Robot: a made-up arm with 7 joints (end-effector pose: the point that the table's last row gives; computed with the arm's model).
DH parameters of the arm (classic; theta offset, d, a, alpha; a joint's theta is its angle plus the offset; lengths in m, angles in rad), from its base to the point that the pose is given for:
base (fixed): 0 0.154 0 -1.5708
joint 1: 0 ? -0.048 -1.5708
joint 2: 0 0.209 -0.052 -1.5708
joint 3: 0 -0.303 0.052 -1.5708
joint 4: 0.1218 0 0.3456 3.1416
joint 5: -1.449 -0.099 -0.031 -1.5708
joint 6: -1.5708 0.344 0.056 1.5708
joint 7: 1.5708 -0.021 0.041 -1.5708
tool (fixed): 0 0.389 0 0
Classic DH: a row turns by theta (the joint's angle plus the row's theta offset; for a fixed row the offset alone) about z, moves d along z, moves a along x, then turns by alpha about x.
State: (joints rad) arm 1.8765 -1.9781 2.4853 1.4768 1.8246 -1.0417 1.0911
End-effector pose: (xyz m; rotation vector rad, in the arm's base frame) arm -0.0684 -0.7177 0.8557 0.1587 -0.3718 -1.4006
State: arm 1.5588 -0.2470 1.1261 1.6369 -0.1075 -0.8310 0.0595
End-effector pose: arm -0.3574 0.6083 0.8793 -0.0044 -0.6495 1.6289
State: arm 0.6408 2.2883 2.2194 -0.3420 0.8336 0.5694 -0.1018
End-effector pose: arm 0.0437 0.3895 -0.0544 -1.3144 -1.9805 -0.1904
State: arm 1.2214 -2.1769 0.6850 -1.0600 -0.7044 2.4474 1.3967
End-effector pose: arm -0.0417 -0.1406 0.1888 -1.5406 -2.0513 1.6482
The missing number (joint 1, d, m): -0.209
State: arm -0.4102 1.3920 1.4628 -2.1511 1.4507 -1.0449 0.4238
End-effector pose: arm 0.0161 0.0959 -0.4848 -2.2482 -0.1512 1.5061
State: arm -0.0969 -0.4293 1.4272 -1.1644 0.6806 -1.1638 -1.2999
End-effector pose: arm 0.1378 -0.8951 -0.0164 1.1384 1.1158 -0.7161
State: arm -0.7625 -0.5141 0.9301 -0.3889 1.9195 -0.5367 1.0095
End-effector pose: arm -0.2714 -0.0956 0.2779 0.4626 -1.0467 -1.7415
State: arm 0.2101 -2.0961 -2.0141 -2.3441 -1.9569 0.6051 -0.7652
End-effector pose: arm 0.0783 -0.0203 -0.5565 -1.8769 1.5842 0.2910
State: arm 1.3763 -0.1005 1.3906 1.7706 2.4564 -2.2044 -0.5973
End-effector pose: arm 0.2700 0.1697 0.1943 -1.9131 1.0851 -0.9632
